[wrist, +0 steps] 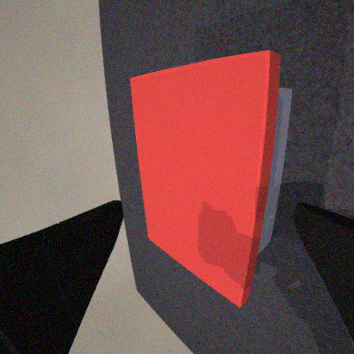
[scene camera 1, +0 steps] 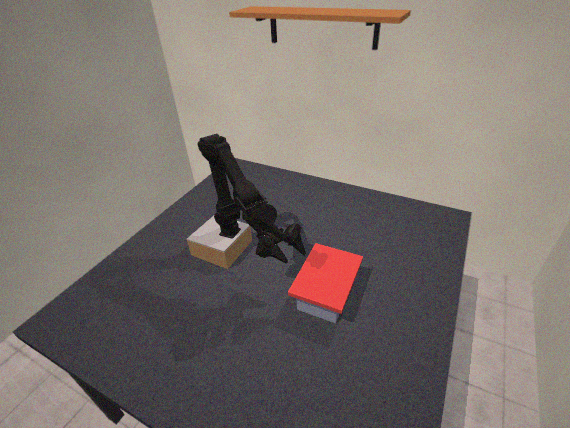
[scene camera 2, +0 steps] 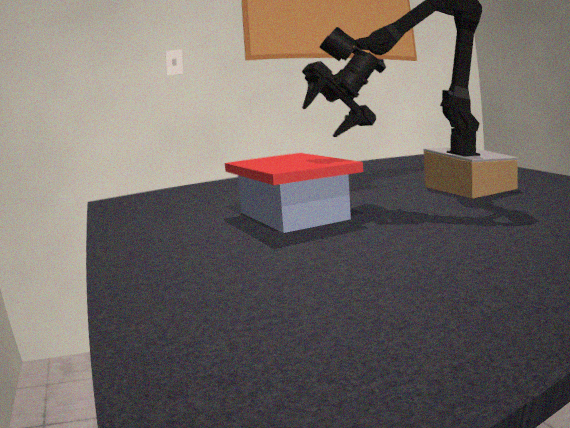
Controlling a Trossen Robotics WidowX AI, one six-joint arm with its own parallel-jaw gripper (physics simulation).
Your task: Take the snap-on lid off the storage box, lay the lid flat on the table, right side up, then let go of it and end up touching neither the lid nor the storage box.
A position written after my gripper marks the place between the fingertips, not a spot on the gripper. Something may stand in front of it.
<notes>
I see my gripper (scene camera 2: 319, 122), a red lid (scene camera 1: 326, 278) and a blue-grey storage box (scene camera 2: 287, 207).
The red lid is seen too in the wrist view (wrist: 204, 131) and in scene camera 2 (scene camera 2: 275, 170). The blue-grey storage box is seen too in the wrist view (wrist: 284, 94). My gripper shows as well in the wrist view (wrist: 208, 210) and in scene camera 1 (scene camera 1: 295, 258).
</notes>
